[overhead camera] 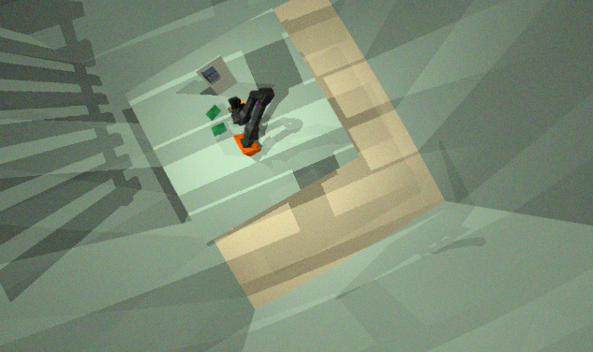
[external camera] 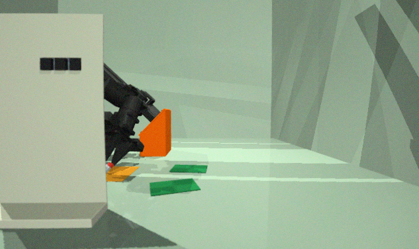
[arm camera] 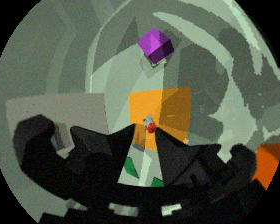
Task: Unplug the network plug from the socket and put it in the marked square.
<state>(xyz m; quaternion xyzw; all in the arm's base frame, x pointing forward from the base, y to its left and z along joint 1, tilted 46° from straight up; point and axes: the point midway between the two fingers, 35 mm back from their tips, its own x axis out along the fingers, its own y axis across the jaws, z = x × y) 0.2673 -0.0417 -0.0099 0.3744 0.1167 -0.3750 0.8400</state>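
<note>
Right now the plug is 1 cm below my gripper tip. Round my gripper tip: white panel 19 cm ahead, 11 cm above, 4 cm to the left; then orange marked square 3 cm below.
</note>
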